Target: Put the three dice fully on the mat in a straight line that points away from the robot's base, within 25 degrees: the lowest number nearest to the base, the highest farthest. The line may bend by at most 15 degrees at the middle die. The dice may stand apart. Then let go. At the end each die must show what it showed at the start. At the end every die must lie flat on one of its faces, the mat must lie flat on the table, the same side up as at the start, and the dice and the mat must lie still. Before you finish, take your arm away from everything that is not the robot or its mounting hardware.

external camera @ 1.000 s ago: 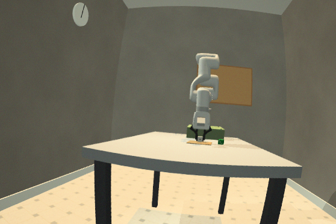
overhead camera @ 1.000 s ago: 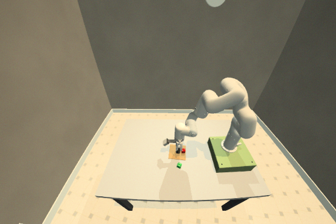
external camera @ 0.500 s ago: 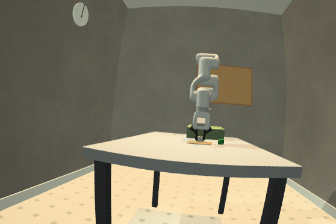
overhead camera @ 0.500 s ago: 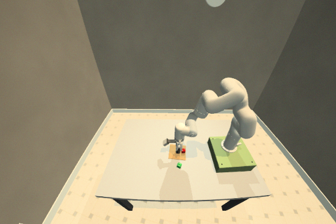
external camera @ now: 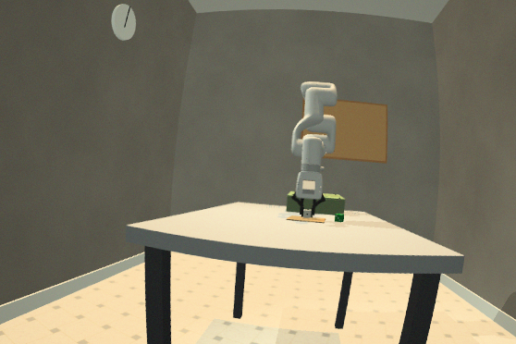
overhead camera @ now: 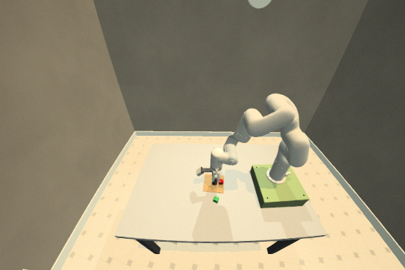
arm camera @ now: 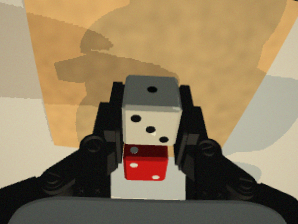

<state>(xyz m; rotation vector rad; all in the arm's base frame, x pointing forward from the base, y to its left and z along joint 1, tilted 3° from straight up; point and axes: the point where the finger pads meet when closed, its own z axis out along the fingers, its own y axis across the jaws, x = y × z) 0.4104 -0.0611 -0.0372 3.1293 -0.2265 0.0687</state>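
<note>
My hand is 1 cm above the white die. Round my hand: red die 4 cm behind, 1 cm to the left, 1 cm below; then green die 1 cm ahead, 13 cm to the left, 2 cm below; then mat 3 cm below.
</note>
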